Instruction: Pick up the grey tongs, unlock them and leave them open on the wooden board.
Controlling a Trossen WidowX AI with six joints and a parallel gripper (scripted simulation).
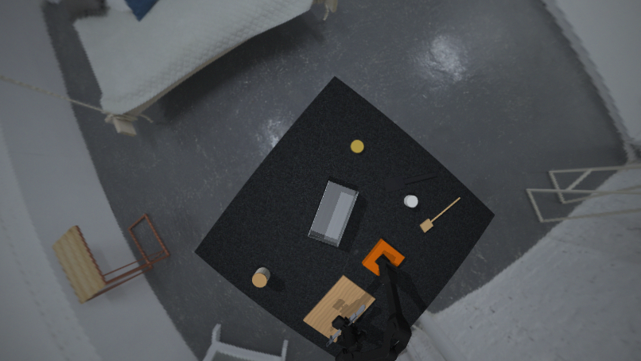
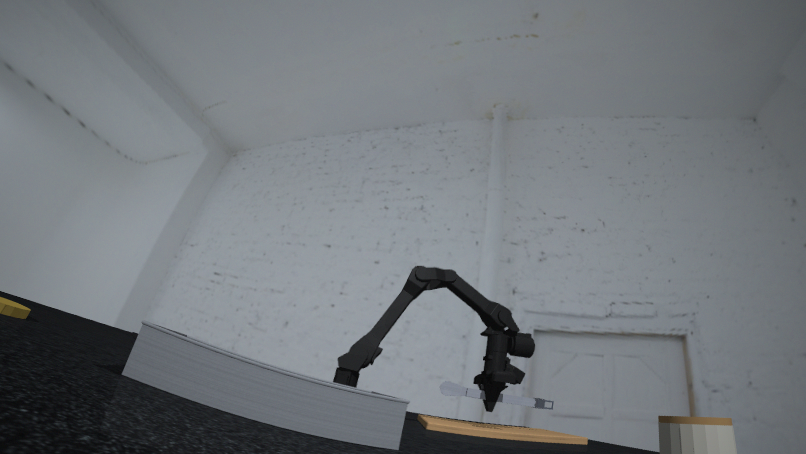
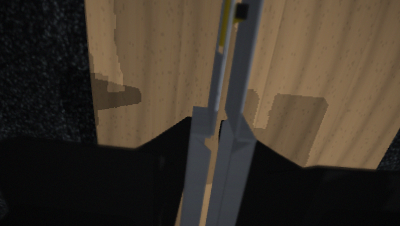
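Now: gripper tip 4 cm short of the wooden board, 1 cm to the right of it and 4 cm above it. From my gripper tip the other things lie so: pale block 49 cm ahead, 18 cm to the left, 2 cm below; white cylinder 22 cm ahead, 70 cm to the right, 3 cm below; grey roasting tin 48 cm ahead, 34 cm to the right, 2 cm below.
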